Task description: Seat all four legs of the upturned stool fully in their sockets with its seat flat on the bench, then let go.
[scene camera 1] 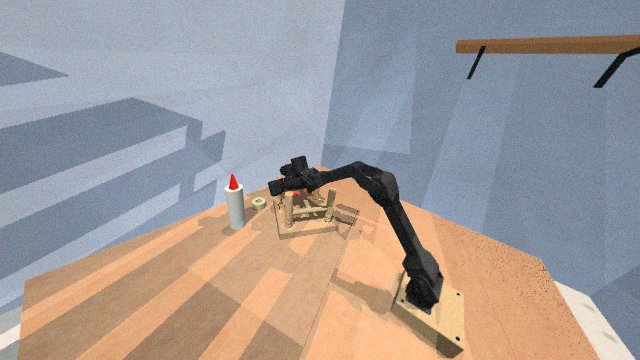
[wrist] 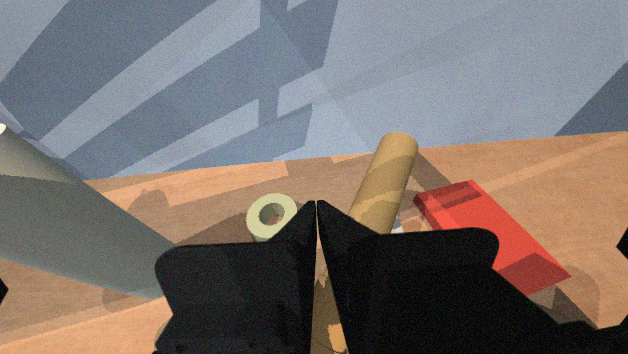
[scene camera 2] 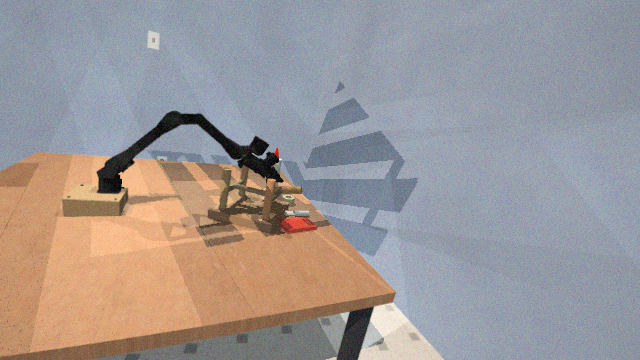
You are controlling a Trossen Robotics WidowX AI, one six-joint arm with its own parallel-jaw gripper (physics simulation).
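Frame: origin at the arm's base, x ahead, y up, z right, level; centimetres.
Seen in the pictures: gripper, fingertip midpoint: (wrist: 315, 207) (scene camera 2: 283, 181); arm's base, origin of the base link: (scene camera 1: 419, 297) (scene camera 2: 109, 190).
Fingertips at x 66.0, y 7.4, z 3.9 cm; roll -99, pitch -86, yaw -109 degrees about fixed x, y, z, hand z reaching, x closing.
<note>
Offsets run from my fingertips to a thing's top centre. Level surfaces: height alone.
The upturned stool has its seat (scene camera 1: 307, 232) (scene camera 2: 218, 215) down on the bench {dy -12.9 cm} (scene camera 1: 240, 320) (scene camera 2: 150, 280). Two upright legs (scene camera 1: 288, 210) (scene camera 1: 330, 205) stand at its near side in scene camera 1, with rungs between legs. Another leg (scene camera 2: 291, 190) (wrist: 382, 180) leans far outward over the bench's far side; its lower end is hidden. I cannot tell how deep the legs sit in their sockets. My gripper (scene camera 1: 274, 188) (scene camera 2: 281, 180) (wrist: 315, 207) is shut and empty, above the stool's far side. In the wrist view its tips meet just left of the leaning leg.
A grey-white bottle {dx +1.7, dy +11.2, dz -19.3 cm} (scene camera 1: 236, 207) (wrist: 75, 235) with a red tip stands left of the stool in scene camera 1. A pale ring {dx +6.2, dy -9.8, dz -5.4 cm} (scene camera 1: 258, 207) (wrist: 253, 215) lies between them. A red block {dx +1.6, dy -11.2, dz +19.1 cm} (scene camera 2: 298, 225) (wrist: 505, 230) and a grey cylinder {dx +5.4, dy -10.6, dz +9.0 cm} (scene camera 2: 298, 213) lie beside the stool near the bench edge.
</note>
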